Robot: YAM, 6 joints.
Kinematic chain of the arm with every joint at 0, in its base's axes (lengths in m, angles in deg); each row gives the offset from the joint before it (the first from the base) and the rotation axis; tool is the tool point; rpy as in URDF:
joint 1: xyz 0 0 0.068 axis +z
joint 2: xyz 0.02 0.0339 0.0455 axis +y
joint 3: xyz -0.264 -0.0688 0 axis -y
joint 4: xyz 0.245 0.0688 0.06 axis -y
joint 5: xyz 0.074 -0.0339 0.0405 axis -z
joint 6: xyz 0.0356 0 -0.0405 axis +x
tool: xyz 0 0 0 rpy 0 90 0
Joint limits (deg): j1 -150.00..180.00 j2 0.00..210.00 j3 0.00..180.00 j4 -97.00..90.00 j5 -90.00..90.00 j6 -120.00..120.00
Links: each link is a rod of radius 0.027 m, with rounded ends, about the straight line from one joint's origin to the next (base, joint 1, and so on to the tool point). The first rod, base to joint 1, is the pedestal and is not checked.
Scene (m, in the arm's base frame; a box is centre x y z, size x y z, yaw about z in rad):
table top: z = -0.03
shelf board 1: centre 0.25 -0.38 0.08 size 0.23 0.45 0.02 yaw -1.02
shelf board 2: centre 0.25 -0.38 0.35 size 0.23 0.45 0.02 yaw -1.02
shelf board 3: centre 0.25 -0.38 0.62 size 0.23 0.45 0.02 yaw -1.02
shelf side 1: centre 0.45 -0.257 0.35 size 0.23 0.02 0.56 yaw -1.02
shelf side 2: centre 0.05 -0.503 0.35 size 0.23 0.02 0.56 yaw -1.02
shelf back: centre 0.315 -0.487 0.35 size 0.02 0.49 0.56 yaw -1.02
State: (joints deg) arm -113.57 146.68 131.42 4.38 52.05 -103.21
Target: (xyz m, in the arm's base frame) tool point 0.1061 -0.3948 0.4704
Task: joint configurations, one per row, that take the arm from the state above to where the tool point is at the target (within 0.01 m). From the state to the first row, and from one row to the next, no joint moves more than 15 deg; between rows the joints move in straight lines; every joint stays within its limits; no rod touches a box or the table.
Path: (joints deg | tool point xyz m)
1: -114.88 132.22 132.38 1.25 45.16 -101.82 | -0.2506 -0.4804 0.3721
2: -116.18 117.76 133.33 -1.88 38.26 -100.42 | -0.2236 -0.4048 0.4948
3: -117.49 103.30 134.29 -5.00 31.37 -99.03 | -0.1797 -0.3052 0.5938
4: -118.80 88.84 135.24 -8.13 24.48 -97.64 | -0.1207 -0.1889 0.6621
5: -120.11 74.38 136.20 -11.26 17.58 -96.24 | -0.0496 -0.0641 0.6954
6: -109.68 73.98 123.95 -14.36 28.96 -97.99 | -0.0648 -0.1300 0.6547
7: -99.25 73.58 111.71 -17.46 40.33 -99.73 | -0.0542 -0.1894 0.6009
8: -88.83 73.18 99.46 -20.57 51.70 -101.47 | -0.0232 -0.2328 0.5380
9: -78.40 72.77 87.21 -23.67 63.08 -103.21 | 0.0198 -0.2543 0.4704
10: -75.84 83.10 95.83 -18.53 61.39 -103.21 | 0.0442 -0.3030 0.4789
11: -73.28 93.43 104.44 -13.40 59.71 -103.21 | 0.0732 -0.3505 0.4789
12: -70.72 103.75 113.05 -8.26 58.02 -103.21 | 0.1061 -0.3948 0.4704

